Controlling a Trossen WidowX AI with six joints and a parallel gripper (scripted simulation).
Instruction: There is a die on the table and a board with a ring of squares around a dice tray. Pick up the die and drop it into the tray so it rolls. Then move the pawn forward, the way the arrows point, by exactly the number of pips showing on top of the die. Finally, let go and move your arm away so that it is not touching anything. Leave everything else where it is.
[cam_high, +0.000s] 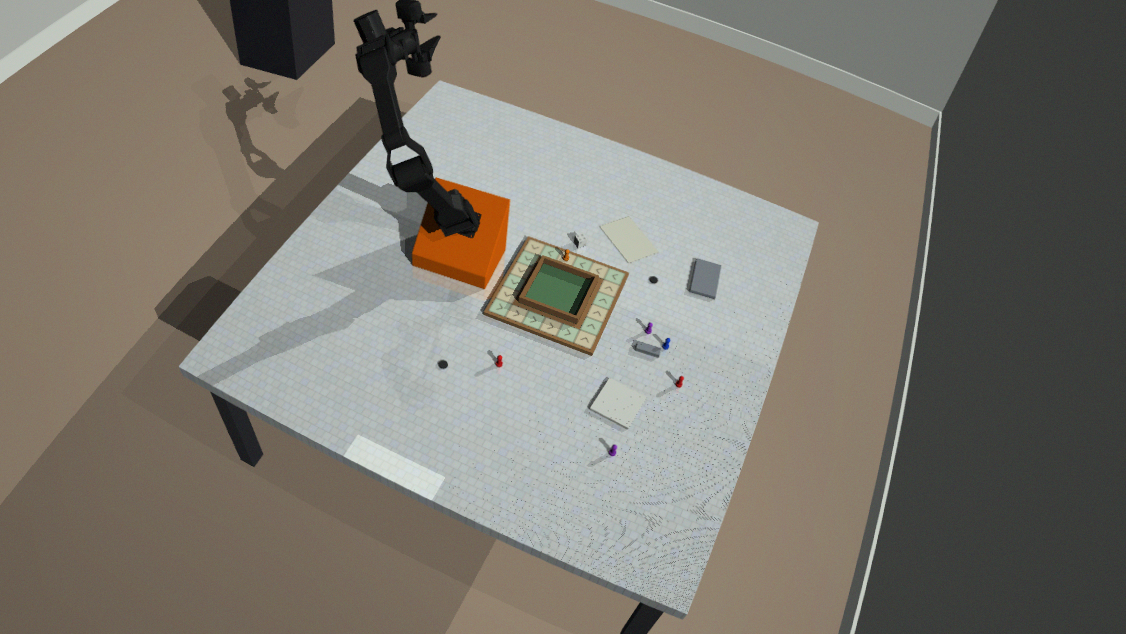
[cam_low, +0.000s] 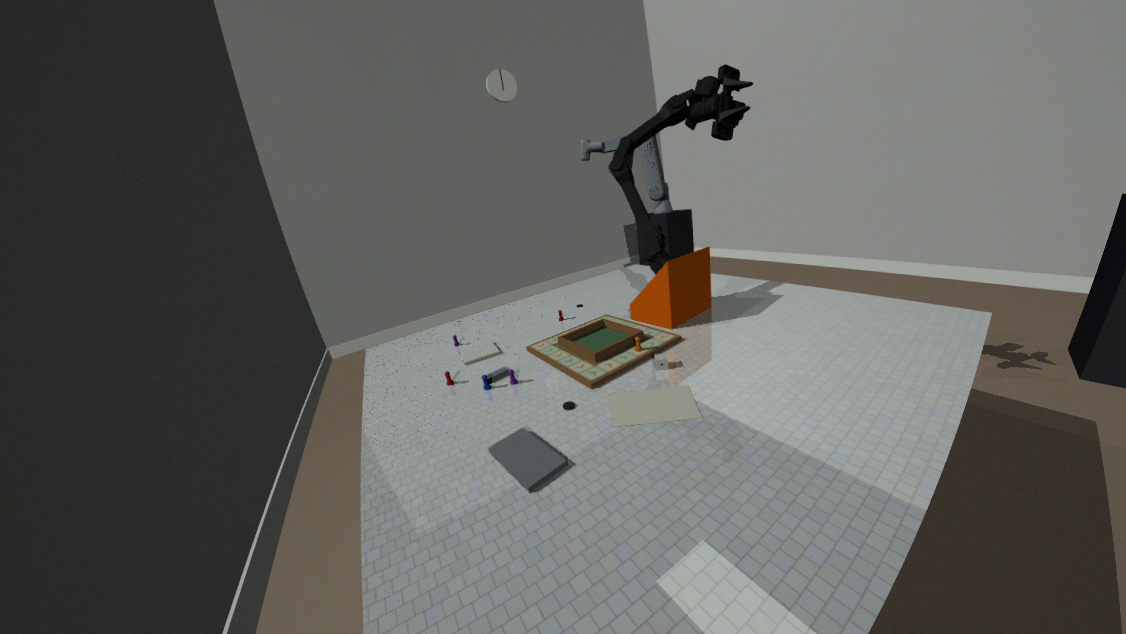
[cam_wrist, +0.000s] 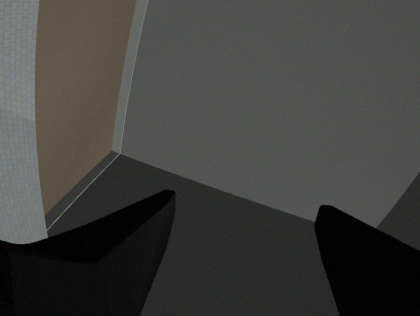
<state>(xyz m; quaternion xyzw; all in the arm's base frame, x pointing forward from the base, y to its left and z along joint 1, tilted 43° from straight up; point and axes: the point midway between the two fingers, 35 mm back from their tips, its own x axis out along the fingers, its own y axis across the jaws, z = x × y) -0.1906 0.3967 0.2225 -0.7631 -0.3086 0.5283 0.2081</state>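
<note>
The die lies 550 mm below my gripper tip and 430 mm ahead of it. From my gripper tip the other things lie so: green dice tray 560 mm below, 440 mm ahead, 190 mm to the right; then small grey block 700 mm ahead, 560 mm below, 260 mm to the right; then orange pawn 540 mm below, 420 mm ahead, 80 mm to the right.
</note>
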